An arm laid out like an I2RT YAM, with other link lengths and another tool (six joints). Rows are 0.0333 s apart.
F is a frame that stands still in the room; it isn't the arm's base.
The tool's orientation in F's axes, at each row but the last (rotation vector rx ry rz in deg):
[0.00 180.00 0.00]
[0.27 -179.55 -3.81]
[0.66 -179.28 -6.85]
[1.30 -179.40 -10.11]
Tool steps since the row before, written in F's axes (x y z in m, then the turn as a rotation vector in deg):
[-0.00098 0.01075 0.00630 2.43 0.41 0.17]
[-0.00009 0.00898 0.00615 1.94 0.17 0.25]
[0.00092 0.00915 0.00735 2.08 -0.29 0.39]
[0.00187 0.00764 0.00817 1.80 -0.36 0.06]
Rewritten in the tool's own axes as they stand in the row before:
[0.00098 0.01075 -0.00630 -2.43 0.41 -0.17]
[0.00011 0.00923 -0.00576 -1.94 0.17 -0.26]
[-0.00092 0.00968 -0.00664 -2.07 -0.27 -0.43]
[-0.00194 0.00848 -0.00727 -1.79 -0.38 -0.11]

